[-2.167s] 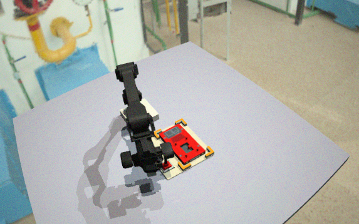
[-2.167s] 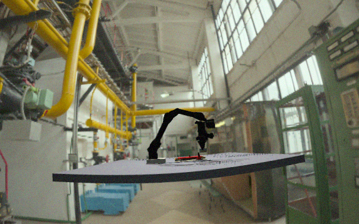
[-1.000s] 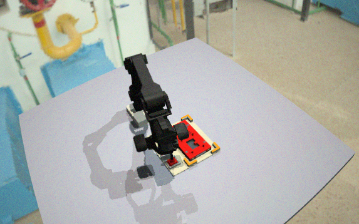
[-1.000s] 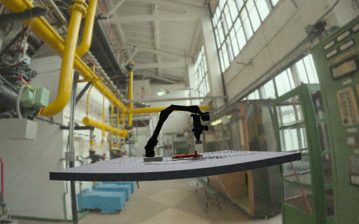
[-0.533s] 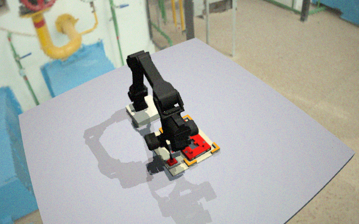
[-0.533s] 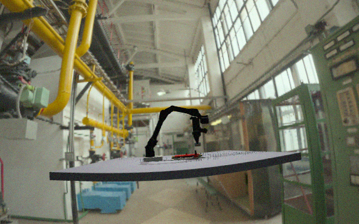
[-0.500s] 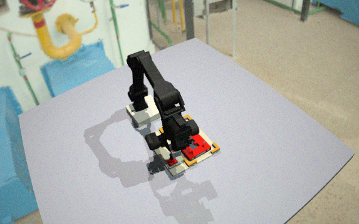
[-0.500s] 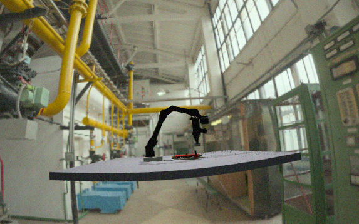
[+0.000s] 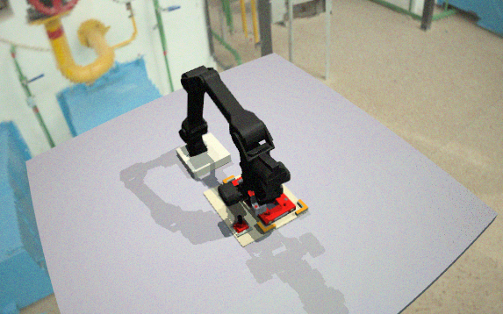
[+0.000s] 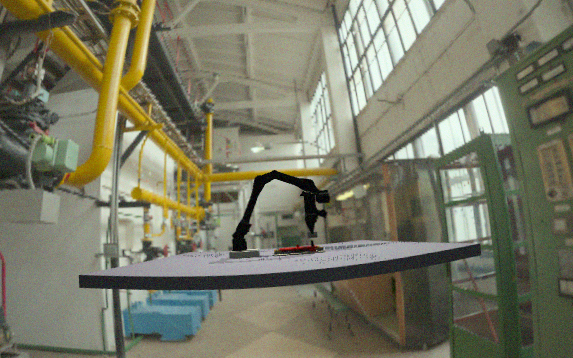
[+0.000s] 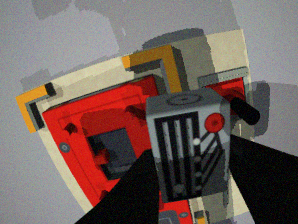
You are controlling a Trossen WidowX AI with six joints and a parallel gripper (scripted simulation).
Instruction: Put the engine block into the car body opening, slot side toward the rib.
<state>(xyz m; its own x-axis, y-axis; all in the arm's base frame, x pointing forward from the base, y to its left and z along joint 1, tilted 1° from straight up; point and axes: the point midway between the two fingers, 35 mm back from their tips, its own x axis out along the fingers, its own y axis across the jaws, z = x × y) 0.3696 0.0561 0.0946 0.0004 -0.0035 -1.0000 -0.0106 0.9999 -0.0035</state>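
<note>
Right now my gripper tip is 5 cm to the left of the black peg and 6 cm above it. From my gripper tip the other things lie so: engine block: 1 cm below.
</note>
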